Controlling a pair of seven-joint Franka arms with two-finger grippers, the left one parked.
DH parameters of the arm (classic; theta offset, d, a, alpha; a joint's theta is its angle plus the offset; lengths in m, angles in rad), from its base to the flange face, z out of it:
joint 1: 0 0.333 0 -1.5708
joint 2: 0 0 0 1.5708
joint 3: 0 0.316 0.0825 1.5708
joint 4: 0 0 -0.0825 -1.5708
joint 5: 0 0.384 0 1.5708
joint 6: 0 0 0.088 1.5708
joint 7: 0 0.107 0 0
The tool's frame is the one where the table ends.
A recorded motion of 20 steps. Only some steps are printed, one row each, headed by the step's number.
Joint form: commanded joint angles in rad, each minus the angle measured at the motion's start. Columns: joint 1, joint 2, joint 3, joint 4, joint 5, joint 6, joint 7.
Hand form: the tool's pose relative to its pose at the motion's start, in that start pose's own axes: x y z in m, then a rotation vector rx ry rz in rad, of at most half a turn. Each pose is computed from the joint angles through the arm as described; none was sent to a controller.
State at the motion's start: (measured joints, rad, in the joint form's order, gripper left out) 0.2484 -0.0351 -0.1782 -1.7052 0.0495 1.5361 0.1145
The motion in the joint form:
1: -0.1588 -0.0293 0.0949 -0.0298 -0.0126 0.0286 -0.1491
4: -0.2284 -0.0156 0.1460 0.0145 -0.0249 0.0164 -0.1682
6: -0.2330 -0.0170 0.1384 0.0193 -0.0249 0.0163 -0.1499
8: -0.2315 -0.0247 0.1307 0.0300 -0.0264 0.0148 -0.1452
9: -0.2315 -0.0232 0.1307 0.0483 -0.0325 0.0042 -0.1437
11: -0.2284 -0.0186 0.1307 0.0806 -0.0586 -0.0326 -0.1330
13: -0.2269 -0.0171 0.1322 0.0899 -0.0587 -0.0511 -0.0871
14: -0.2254 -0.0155 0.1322 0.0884 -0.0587 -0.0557 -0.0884
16: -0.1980 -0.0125 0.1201 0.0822 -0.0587 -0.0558 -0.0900
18: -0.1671 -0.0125 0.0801 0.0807 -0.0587 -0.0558 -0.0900
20: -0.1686 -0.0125 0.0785 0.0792 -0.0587 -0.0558 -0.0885
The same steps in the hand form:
1: -0.0036 0.0354 -0.0049 -0.0045 0.0317 -0.0854
4: 0.0000 0.0450 -0.0185 -0.0188 0.0510 -0.0862
6: -0.0003 0.0515 -0.0217 -0.0166 0.0576 -0.0561
8: -0.0032 0.0548 -0.0305 -0.0166 0.0747 -0.0458
9: -0.0041 0.0552 -0.0373 -0.0228 0.0809 -0.0443
11: -0.0071 0.0560 -0.0467 -0.0489 0.0719 -0.0343
13: -0.0088 0.0544 -0.0484 -0.0480 0.0622 0.0089
14: -0.0087 0.0537 -0.0465 -0.0485 0.0545 0.0063
16: -0.0076 0.0458 -0.0418 -0.0501 0.0449 -0.0104
18: -0.0073 0.0512 -0.0413 -0.0472 0.0433 -0.0016
20: -0.0072 0.0529 -0.0406 -0.0468 0.0419 0.0030

